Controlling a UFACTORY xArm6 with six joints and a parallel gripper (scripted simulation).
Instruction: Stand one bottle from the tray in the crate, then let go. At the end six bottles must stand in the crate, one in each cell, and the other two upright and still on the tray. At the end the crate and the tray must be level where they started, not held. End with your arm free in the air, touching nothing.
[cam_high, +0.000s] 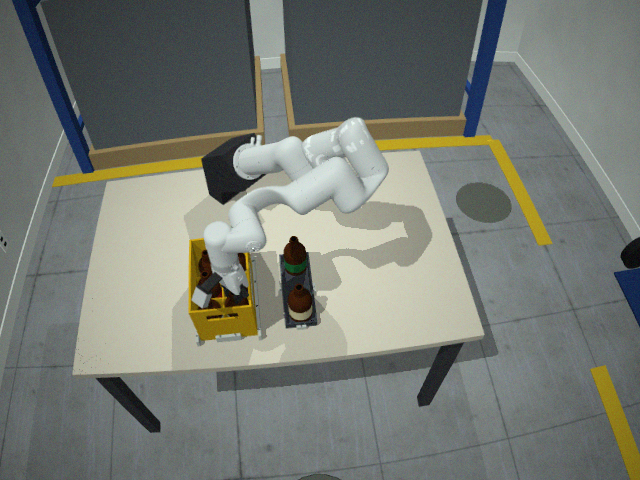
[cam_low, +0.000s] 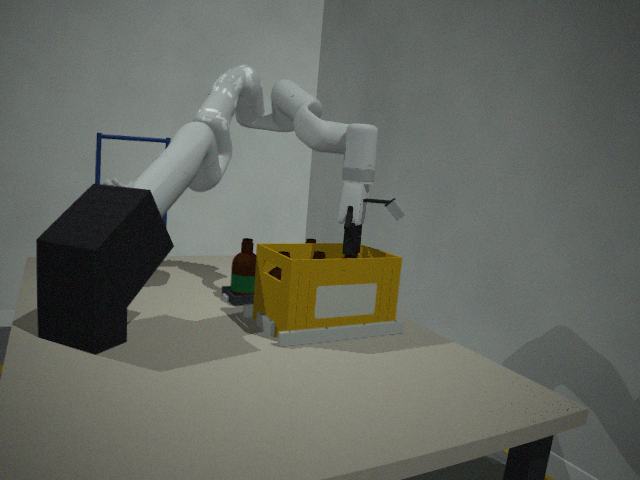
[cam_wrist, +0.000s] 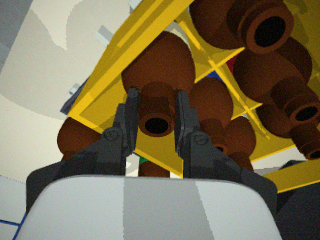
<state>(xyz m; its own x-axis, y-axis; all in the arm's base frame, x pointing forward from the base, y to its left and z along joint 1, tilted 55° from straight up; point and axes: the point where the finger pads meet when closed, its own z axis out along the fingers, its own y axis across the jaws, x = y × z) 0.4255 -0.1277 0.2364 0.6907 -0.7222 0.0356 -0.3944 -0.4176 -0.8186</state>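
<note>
My hand is 7 cm past the yellow crate, 7 cm to the left of it and 10 cm above it. The rest, counted from my hand: glass bottle (6 cm behind, 18 cm to the left, 9 cm below).
</note>
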